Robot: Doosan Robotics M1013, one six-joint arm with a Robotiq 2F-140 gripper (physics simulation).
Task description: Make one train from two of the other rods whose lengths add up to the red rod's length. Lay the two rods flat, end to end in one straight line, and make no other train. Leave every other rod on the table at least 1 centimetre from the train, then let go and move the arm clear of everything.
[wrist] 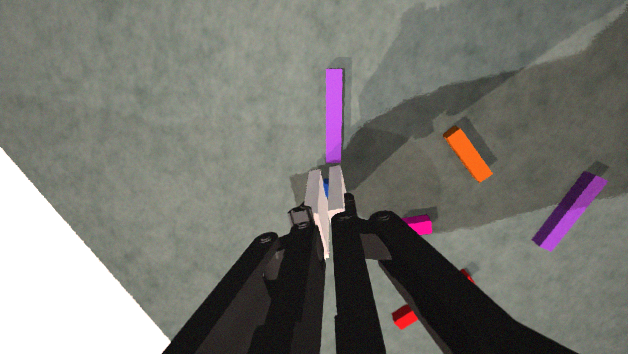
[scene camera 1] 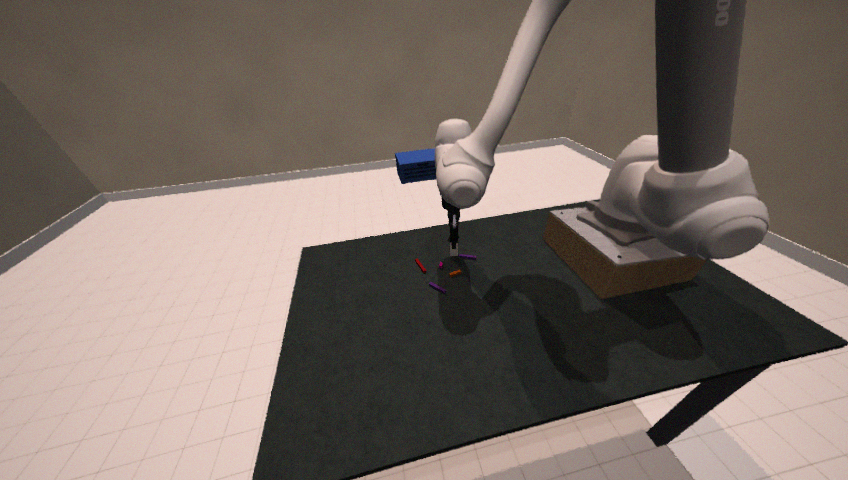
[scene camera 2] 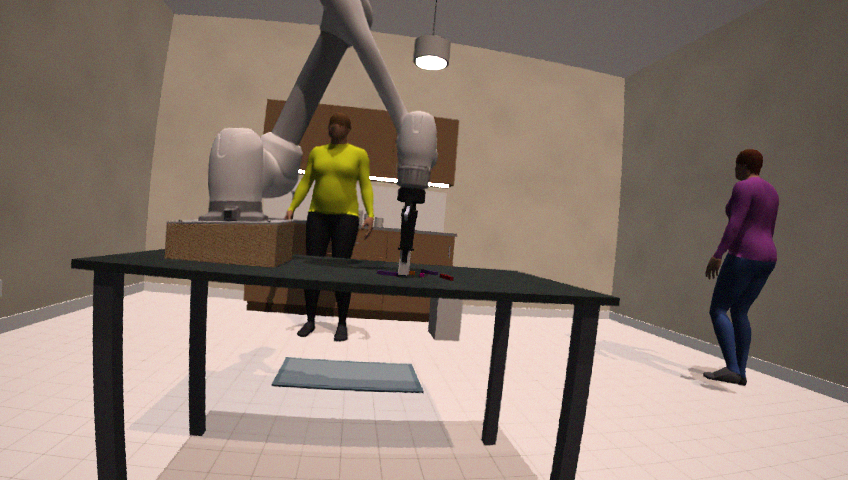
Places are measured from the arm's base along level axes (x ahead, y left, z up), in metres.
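Pixels of known places: gripper, between the fingertips: [wrist: 328,185] [scene camera 1: 453,253] [scene camera 2: 403,274]; arm's base, origin of its link: [scene camera 1: 618,226] [scene camera 2: 235,220].
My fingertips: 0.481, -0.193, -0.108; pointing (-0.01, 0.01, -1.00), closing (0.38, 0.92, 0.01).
For each thing: its top centre in the pictures, then the offset to it from my fingertips, as dx, dy, dz. Level surfaces: height alone.
- small blue rod, centre of its top: [wrist: 329,191] +0.002, -0.001, +0.006
- orange rod, centre of its top: [wrist: 470,156] [scene camera 1: 455,272] +0.035, +0.089, +0.003
- short magenta rod, centre of its top: [wrist: 417,229] [scene camera 1: 441,263] +0.063, +0.034, +0.003
- second purple rod, centre of its top: [wrist: 572,215] [scene camera 1: 437,286] +0.113, +0.127, +0.003
- red rod, centre of its top: [wrist: 433,304] [scene camera 2: 446,275] [scene camera 1: 420,264] +0.129, +0.011, +0.003
- dark table, height of its surface: dz -0.008
My gripper [scene camera 1: 454,252] [scene camera 2: 404,272] [wrist: 328,185] is shut on a small blue rod [wrist: 326,188], low at the table. Most of the blue rod is hidden between the fingertips. A purple rod [scene camera 1: 467,256] [scene camera 2: 386,273] [wrist: 334,116] lies flat just beyond the fingertips, roughly in line with them; whether the blue rod touches it is hidden. An orange rod [scene camera 1: 455,273] [wrist: 469,155], a short magenta rod [scene camera 1: 440,265] [wrist: 420,225] and a second purple rod [scene camera 1: 437,287] [wrist: 570,211] lie apart. The red rod [scene camera 1: 420,265] [scene camera 2: 446,276] [wrist: 406,316] is partly hidden by a finger in the wrist view.
The dark table [scene camera 1: 357,356] [scene camera 2: 505,285] carries the arm's base block [scene camera 1: 577,255] [scene camera 2: 226,242] beside the rods. A blue box [scene camera 1: 415,165] shows beyond the table. Two people [scene camera 2: 338,178] [scene camera 2: 751,220] stand away from the table.
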